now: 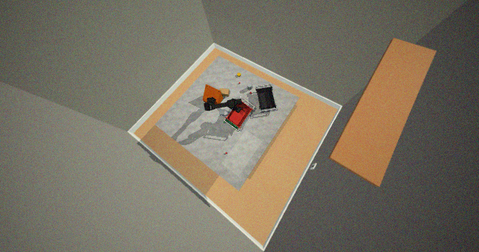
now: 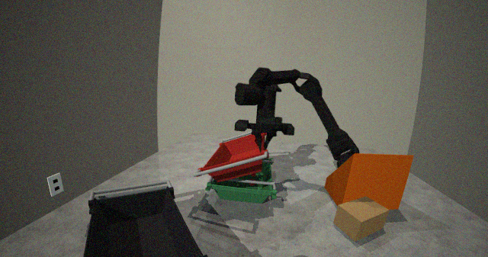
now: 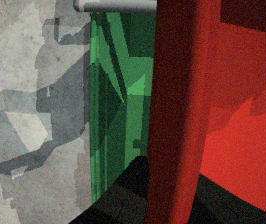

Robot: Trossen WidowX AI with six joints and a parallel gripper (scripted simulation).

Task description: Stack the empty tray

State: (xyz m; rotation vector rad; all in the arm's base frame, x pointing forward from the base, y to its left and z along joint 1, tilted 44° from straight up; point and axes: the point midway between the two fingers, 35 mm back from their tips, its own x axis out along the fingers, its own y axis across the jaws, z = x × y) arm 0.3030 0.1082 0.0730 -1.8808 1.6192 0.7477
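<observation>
Right now the red tray is 8 cm ahead of my gripper tip. Also, from my gripper tip: tan box (30 cm behind, 16 cm to the left, 11 cm below); then red cube (21 cm ahead, 43 cm to the right, 13 cm below); then yellow piece (32 cm behind, 50 cm to the left, 13 cm below).
</observation>
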